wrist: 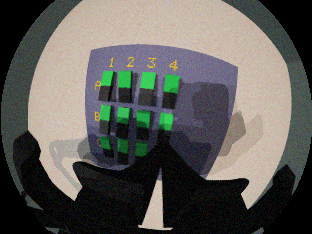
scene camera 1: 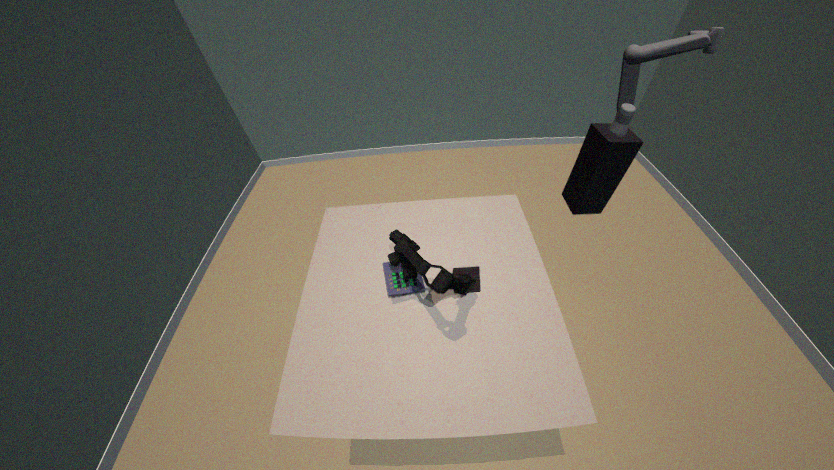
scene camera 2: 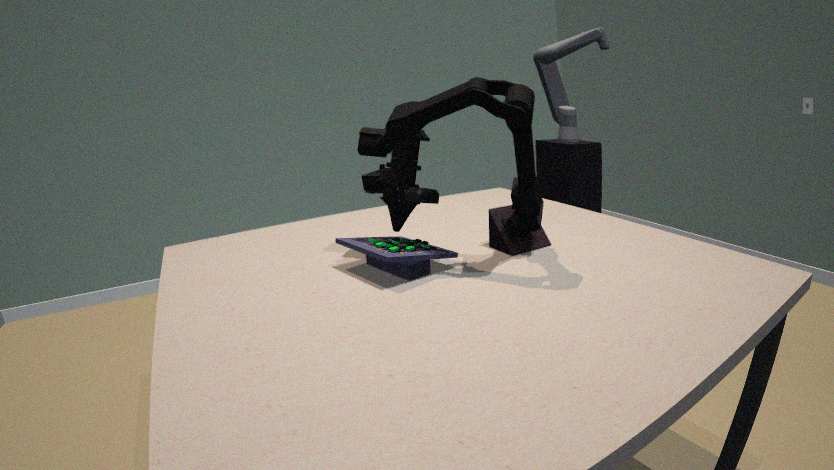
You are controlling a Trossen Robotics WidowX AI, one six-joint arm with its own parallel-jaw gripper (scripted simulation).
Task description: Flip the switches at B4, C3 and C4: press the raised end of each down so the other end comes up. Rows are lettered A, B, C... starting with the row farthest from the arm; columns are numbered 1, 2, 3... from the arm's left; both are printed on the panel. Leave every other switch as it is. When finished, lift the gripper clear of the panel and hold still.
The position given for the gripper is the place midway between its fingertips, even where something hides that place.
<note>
The gripper point(scene camera 2: 396, 231) is shut, holding nothing.
The gripper also shows in the wrist view point(wrist: 163, 146).
</note>
